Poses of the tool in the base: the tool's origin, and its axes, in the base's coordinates. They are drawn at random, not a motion.
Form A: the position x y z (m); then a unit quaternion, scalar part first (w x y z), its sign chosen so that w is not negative.
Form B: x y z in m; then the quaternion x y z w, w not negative. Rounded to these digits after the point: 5 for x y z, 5 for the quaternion.
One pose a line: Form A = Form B
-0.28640 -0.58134 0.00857 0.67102 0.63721 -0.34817 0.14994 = -0.28640 -0.58134 0.00857 0.63721 -0.34817 0.14994 0.67102
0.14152 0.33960 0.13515 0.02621 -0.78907 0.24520 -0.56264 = 0.14152 0.33960 0.13515 -0.78907 0.24520 -0.56264 0.02621
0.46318 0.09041 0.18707 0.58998 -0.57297 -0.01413 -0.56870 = 0.46318 0.09041 0.18707 -0.57297 -0.01413 -0.56870 0.58998
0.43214 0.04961 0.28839 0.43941 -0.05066 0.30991 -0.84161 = 0.43214 0.04961 0.28839 -0.05066 0.30991 -0.84161 0.43941
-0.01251 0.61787 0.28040 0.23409 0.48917 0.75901 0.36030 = -0.01251 0.61787 0.28040 0.48917 0.75901 0.36030 0.23409
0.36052 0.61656 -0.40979 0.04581 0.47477 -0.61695 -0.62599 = 0.36052 0.61656 -0.40979 0.47477 -0.61695 -0.62599 0.04581
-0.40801 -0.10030 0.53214 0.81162 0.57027 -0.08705 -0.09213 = -0.40801 -0.10030 0.53214 0.57027 -0.08705 -0.09213 0.81162
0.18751 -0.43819 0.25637 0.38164 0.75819 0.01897 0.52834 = 0.18751 -0.43819 0.25637 0.75819 0.01897 0.52834 0.38164
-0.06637 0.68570 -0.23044 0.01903 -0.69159 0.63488 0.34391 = -0.06637 0.68570 -0.23044 -0.69159 0.63488 0.34391 0.01903
